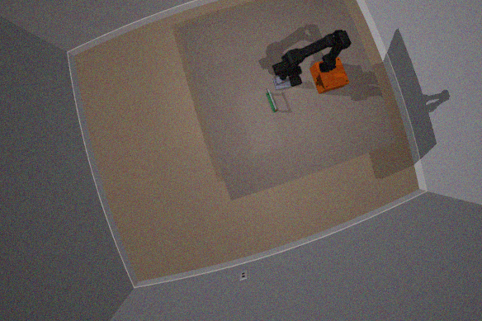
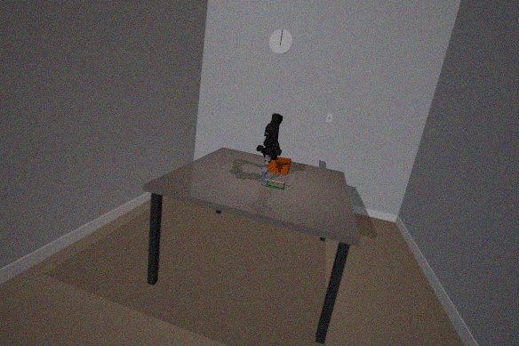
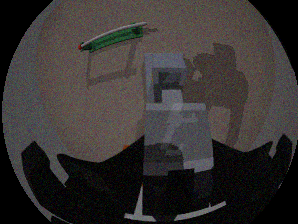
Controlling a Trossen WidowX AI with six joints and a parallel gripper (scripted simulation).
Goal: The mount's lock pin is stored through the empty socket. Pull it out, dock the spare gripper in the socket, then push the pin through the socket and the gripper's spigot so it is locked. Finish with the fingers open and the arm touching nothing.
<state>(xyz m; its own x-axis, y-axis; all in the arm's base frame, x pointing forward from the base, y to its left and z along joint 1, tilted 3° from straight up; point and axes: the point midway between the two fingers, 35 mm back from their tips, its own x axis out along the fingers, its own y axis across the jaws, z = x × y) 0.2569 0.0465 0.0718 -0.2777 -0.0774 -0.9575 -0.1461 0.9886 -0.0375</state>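
Right now my gripper tip is 10 cm above the grey mount, 4 cm short of it and 1 cm to the right of it. Round my gripper tip: spare gripper (1 cm above); then green strip (13 cm to the left, 13 cm below, 12 cm ahead).
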